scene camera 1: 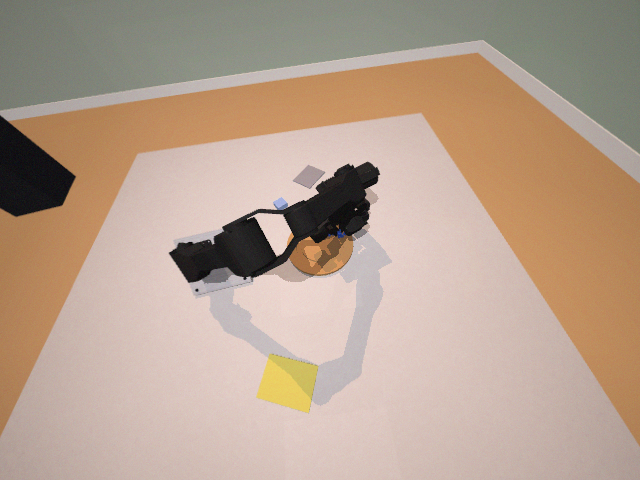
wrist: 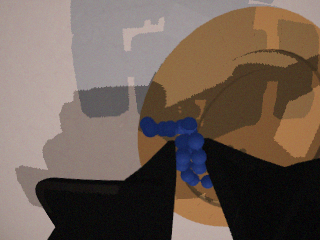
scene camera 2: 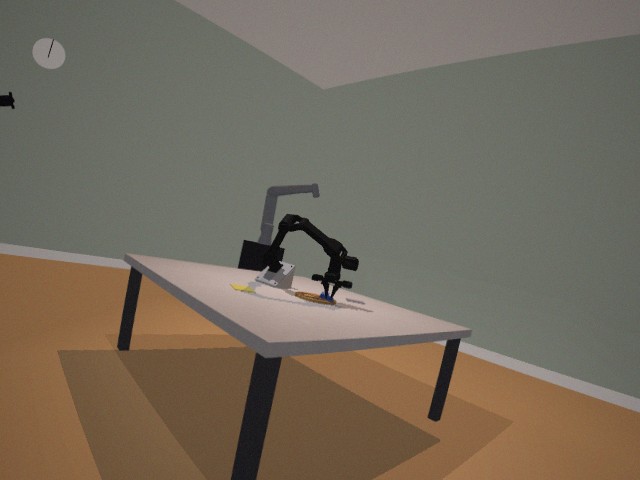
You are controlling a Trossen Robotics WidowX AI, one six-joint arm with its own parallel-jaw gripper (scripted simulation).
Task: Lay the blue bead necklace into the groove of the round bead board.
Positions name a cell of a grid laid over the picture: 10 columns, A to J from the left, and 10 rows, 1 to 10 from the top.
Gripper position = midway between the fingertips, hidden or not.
In view: the gripper (scene camera 1: F5) and a yellow square patch (scene camera 1: E8).
The gripper also shows in the wrist view (wrist: F7). The wrist view does not show the yellow square patch: it is out of frame.
